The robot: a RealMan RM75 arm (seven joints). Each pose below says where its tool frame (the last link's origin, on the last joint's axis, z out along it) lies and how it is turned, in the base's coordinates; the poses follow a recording.
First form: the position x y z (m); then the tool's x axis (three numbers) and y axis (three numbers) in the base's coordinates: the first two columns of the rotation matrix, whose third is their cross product.
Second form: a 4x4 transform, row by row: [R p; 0 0 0 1], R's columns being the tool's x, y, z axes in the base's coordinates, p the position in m. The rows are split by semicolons. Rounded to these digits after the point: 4 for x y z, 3 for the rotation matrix.
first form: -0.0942 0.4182 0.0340 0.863 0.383 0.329 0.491 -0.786 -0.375
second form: 0.863 0.491 0.115 -0.0942; 0.383 -0.786 0.485 0.4182; 0.329 -0.375 -0.866 0.0340; 0 0 0 1
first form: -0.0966 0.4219 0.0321 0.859 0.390 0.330 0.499 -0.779 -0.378
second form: 0.859 0.499 0.110 -0.0966; 0.390 -0.779 0.489 0.4219; 0.330 -0.378 -0.864 0.0321; 0 0 0 1
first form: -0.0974 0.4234 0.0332 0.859 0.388 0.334 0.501 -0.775 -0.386
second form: 0.859 0.501 0.109 -0.0974; 0.388 -0.775 0.499 0.4234; 0.334 -0.386 -0.860 0.0332; 0 0 0 1
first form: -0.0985 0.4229 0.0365 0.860 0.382 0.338 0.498 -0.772 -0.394
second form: 0.860 0.498 0.110 -0.0985; 0.382 -0.772 0.507 0.4229; 0.338 -0.394 -0.854 0.0365; 0 0 0 1
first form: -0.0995 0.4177 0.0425 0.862 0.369 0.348 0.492 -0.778 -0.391
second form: 0.862 0.492 0.126 -0.0995; 0.369 -0.778 0.508 0.4177; 0.348 -0.391 -0.852 0.0425; 0 0 0 1
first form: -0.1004 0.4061 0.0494 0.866 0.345 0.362 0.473 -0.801 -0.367
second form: 0.866 0.473 0.163 -0.1004; 0.345 -0.801 0.489 0.4061; 0.362 -0.367 -0.857 0.0494; 0 0 0 1
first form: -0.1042 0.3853 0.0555 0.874 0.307 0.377 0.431 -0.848 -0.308
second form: 0.874 0.431 0.225 -0.1042; 0.307 -0.848 0.432 0.3853; 0.377 -0.308 -0.873 0.0555; 0 0 0 1
